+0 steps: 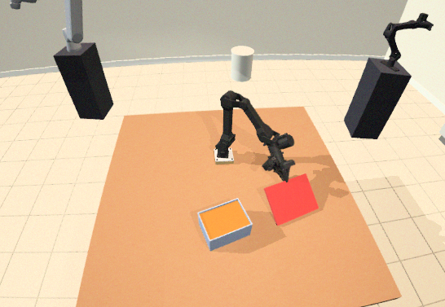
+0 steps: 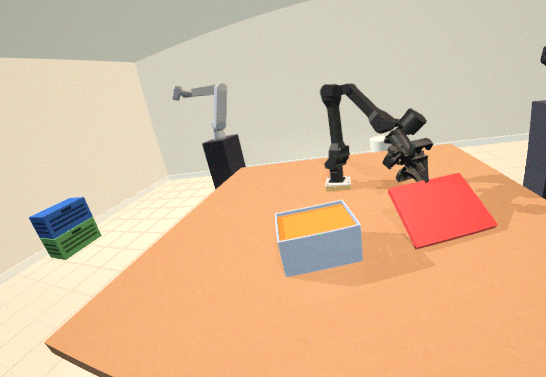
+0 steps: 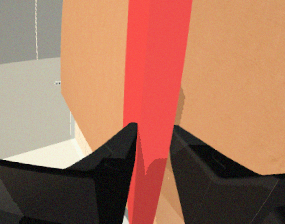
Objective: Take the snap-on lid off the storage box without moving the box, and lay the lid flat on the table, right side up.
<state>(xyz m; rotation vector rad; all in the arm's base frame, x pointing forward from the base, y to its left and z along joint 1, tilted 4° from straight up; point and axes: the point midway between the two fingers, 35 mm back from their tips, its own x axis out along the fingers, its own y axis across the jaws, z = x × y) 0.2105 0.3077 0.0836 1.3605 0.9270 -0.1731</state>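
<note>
My gripper tip is now 70 mm short of the red lid, 30 mm to the right of it and 40 mm above it. The rest, counted from my gripper tip: grey-blue storage box 220 mm ahead, 280 mm to the right, 40 mm below.
</note>
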